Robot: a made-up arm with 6 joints.
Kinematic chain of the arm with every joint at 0, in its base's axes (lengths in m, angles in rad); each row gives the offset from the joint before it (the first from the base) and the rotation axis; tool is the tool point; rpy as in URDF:
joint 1: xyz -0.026 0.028 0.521 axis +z
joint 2: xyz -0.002 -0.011 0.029 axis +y
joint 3: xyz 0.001 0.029 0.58 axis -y
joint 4: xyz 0.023 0 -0.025 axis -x
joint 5: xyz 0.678 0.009 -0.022 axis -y
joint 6: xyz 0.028 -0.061 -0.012 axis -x
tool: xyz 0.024 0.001 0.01 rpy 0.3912 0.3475 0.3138
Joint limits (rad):
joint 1: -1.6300..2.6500
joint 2: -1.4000..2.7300
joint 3: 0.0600..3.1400
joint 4: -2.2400..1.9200
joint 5: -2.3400..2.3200
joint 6: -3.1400..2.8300
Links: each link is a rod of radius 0.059 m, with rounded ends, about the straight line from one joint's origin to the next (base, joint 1, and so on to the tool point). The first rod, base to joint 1, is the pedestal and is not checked.
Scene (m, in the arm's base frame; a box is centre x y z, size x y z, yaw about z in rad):
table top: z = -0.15
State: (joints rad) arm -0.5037 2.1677 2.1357 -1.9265 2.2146 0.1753
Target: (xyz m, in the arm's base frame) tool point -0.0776 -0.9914 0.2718
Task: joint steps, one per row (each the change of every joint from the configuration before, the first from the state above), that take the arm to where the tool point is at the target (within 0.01 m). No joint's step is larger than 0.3 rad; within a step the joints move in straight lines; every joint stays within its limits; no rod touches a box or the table.
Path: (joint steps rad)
1: -0.2816 0.0705 0.1705 0.0349 0.0068 0.0040
2: -0.2815 0.0705 0.1705 0.0349 0.0069 0.0039
3: -0.2816 0.0706 0.1706 0.0349 0.0068 0.0040
4: -0.2816 0.0705 0.1705 0.0348 0.0068 0.0040

